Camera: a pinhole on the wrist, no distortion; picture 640 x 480 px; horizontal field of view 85.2 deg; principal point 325.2 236.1 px. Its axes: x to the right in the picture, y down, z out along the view. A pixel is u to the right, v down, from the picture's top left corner.
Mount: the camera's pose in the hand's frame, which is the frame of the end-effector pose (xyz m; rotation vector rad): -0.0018 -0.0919 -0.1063 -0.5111 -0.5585 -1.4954
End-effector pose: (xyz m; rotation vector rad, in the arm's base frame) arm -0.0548 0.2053 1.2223 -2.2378 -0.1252 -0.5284
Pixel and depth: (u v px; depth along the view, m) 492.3 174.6 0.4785
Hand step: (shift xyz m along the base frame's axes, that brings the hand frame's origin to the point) 0.0509 0.2909 -0.3000
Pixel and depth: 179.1 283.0 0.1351
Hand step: 0.0087 -0.0536 0.0001
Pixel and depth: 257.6 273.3 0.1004
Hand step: -0.0115 -0.0219 0.0352
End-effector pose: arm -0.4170 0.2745 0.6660 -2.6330 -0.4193 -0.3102
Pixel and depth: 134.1 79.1 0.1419
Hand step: -0.0524 -0.0874 -0.0014
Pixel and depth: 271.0 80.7 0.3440
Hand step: -0.0799 -0.1223 -0.2193
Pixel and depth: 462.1 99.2 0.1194
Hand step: -0.0650 0.0400 -0.0063
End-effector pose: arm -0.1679 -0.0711 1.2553 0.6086 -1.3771 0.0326
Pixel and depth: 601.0 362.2 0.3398
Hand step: -0.2439 -0.2459 0.0908
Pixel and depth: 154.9 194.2 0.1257
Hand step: 0.0263 0.0566 -0.0087
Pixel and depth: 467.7 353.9 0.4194
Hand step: -0.2871 -0.1446 0.1547
